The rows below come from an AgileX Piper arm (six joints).
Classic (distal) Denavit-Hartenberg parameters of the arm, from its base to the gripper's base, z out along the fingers. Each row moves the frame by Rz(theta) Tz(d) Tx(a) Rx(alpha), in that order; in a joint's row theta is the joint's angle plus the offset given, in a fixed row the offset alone. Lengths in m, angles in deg.
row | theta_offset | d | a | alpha
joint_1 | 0 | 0.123 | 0 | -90
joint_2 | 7.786 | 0 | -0.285 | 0
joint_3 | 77.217 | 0 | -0.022 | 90
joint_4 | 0 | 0.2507 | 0 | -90
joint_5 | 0 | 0 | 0 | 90
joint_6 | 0 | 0.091 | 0 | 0
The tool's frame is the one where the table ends.
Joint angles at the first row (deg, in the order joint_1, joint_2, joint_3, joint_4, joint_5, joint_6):
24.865, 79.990, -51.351, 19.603, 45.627, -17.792
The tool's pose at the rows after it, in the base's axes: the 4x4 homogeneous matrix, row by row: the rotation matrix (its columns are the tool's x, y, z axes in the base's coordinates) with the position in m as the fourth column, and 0 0 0 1 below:
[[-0.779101 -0.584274 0.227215 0.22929], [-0.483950 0.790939 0.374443 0.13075], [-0.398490 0.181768 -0.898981 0.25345], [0 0 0 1]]
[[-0.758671 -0.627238 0.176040 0.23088], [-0.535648 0.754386 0.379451 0.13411], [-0.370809 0.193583 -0.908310 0.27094], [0 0 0 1]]
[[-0.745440 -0.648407 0.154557 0.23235], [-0.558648 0.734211 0.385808 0.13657], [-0.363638 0.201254 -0.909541 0.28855], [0 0 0 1]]
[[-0.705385 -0.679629 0.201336 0.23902], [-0.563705 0.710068 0.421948 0.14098], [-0.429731 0.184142 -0.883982 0.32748], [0 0 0 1]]
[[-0.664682 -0.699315 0.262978 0.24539], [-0.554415 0.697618 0.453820 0.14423], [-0.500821 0.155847 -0.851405 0.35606], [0 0 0 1]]
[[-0.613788 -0.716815 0.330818 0.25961], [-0.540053 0.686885 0.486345 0.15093], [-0.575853 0.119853 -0.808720 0.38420], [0 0 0 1]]
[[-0.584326 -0.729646 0.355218 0.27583], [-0.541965 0.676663 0.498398 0.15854], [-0.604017 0.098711 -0.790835 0.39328], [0 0 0 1]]
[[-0.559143 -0.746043 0.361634 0.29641], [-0.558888 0.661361 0.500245 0.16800], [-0.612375 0.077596 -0.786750 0.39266], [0 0 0 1]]
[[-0.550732 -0.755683 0.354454 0.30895], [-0.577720 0.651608 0.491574 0.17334], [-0.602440 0.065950 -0.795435 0.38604], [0 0 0 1]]
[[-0.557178 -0.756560 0.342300 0.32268], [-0.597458 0.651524 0.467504 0.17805], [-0.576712 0.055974 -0.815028 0.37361], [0 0 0 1]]
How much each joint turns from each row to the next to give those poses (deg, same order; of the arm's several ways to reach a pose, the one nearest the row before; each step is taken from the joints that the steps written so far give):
-0.001, 0.000, -1.877, -0.373, 2.227, -1.985
0.002, 0.429, -4.727, 0.096, 6.893, -1.653
0.064, 0.130, -4.229, -0.067, 4.930, -0.152
-0.001, -0.002, -8.361, 0.065, 4.463, -0.060
0.000, 0.431, -6.261, 0.000, 1.185, -0.184
0.000, 2.525, -8.113, 0.000, 0.376, -0.408
0.001, 3.479, -5.430, 0.043, 0.000, -0.900
-0.001, 4.556, -4.974, -0.060, -0.054, -1.605
0.000, 2.820, -2.067, -0.322, 0.001, -1.123
0.001, 3.070, -1.431, -1.096, -0.079, -0.386

